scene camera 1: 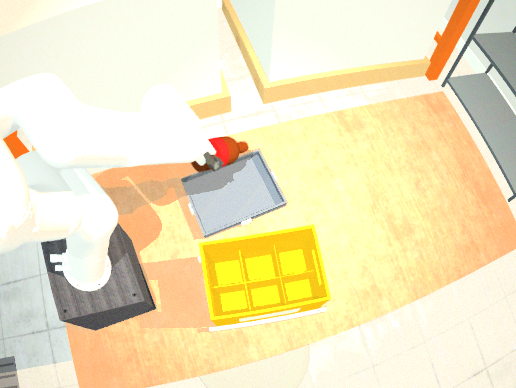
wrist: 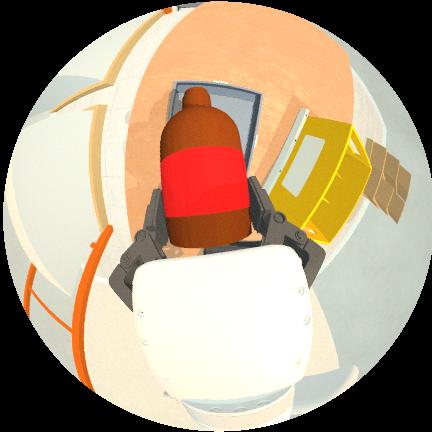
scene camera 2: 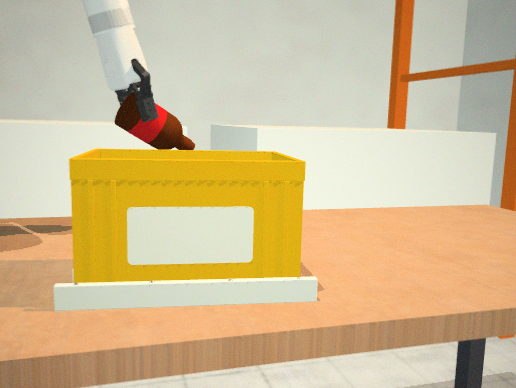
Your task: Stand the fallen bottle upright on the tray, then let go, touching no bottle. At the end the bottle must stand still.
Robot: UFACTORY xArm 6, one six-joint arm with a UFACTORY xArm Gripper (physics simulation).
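Seen in the pictures: gripper, between the fingertips: (scene camera 1: 209, 155) (wrist: 204, 192) (scene camera 2: 142, 120); arm's base, origin of its link: (scene camera 1: 86, 267).
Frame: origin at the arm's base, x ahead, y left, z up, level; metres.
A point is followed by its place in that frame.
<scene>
A brown bottle with a red label (scene camera 1: 220, 148) @[x 0.381, y 0.211, z 0.062 m] (scene camera 2: 150, 126) @[x 0.369, y 0.185, z 0.022 m] (wrist: 205, 180) @[x 0.376, y 0.225, z 0.066 m] is held in the air, tilted, with its neck lower than its base and pointing right in both scene views. My gripper (scene camera 1: 216, 155) @[x 0.353, y 0.216, z 0.033 m] (scene camera 2: 145, 114) @[x 0.353, y 0.216, z 0.033 m] (wrist: 204, 192) @[x 0.353, y 0.216, z 0.033 m] is shut on the bottle around the label and lower body; one finger is hidden behind the bottle in scene camera 2. The grey tray (scene camera 1: 237, 200) @[x 0.411, y 0.179, z -0.179 m] (wrist: 239, 107) @[x 0.485, y 0.167, z -0.180 m] lies flat on the table. The bottle is above the tray's back edge in scene camera 1. The tray does not show in scene camera 2.
A yellow crate with compartments (scene camera 1: 321, 262) @[x 0.556, y -0.090, z -0.009 m] (scene camera 2: 100, 225) @[x 0.314, y -0.170, z -0.087 m] (wrist: 325, 134) @[x 0.514, y 0.006, z -0.070 m] stands beside the tray on the wooden table (scene camera 1: 390, 200) @[x 0.872, y 0.083, z -0.185 m] (scene camera 2: 400, 260) @[x 0.773, y -0.030, z -0.185 m] (wrist: 280, 50) @[x 0.762, y 0.131, z -0.185 m]. A white rail (scene camera 2: 185, 294) @[x 0.411, y -0.186, z -0.170 m] runs along its front. The dark robot base block (scene camera 1: 97, 307) @[x 0.018, y -0.104, z 0.002 m] is at the left. Pale low walls stand behind the table.
</scene>
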